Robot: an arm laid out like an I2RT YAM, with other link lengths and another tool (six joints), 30 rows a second.
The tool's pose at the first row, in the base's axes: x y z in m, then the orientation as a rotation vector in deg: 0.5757, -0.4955, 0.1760, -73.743, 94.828, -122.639
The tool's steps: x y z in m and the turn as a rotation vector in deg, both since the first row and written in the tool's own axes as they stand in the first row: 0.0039, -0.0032, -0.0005, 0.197, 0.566, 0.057; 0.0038, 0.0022, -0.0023, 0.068, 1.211, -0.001; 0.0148, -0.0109, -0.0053, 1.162, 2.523, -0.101; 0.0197, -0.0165, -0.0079, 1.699, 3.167, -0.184; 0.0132, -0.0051, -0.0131, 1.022, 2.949, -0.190; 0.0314, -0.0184, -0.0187, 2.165, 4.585, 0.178; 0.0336, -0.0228, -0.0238, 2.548, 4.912, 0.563; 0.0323, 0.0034, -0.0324, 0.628, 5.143, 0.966; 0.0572, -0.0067, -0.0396, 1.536, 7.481, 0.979; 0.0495, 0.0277, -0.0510, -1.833, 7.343, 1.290; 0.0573, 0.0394, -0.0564, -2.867, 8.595, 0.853; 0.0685, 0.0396, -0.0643, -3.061, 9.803, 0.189
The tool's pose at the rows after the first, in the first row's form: 0.5741, -0.4962, 0.1808, -73.139, 94.807, -123.278; 0.5709, -0.4969, 0.1761, -72.678, 95.198, -123.880; 0.5668, -0.4960, 0.1929, -71.337, 94.241, -125.832; 0.5641, -0.4948, 0.2002, -70.709, 93.753, -126.803; 0.5603, -0.4917, 0.1870, -71.097, 94.551, -126.229; 0.5500, -0.4930, 0.2078, -68.913, 93.756, -128.229; 0.5468, -0.4889, 0.2125, -68.092, 93.484, -128.520; 0.5320, -0.4920, 0.1894, -67.963, 96.183, -127.485; 0.5152, -0.4972, 0.2110, -65.552, 95.808, -130.228; 0.4995, -0.4977, 0.1775, -66.218, 100.264, -128.059; 0.4866, -0.5028, 0.1716, -65.781, 101.950, -128.946; 0.4741, -0.5036, 0.1771, -65.412, 102.457, -130.413
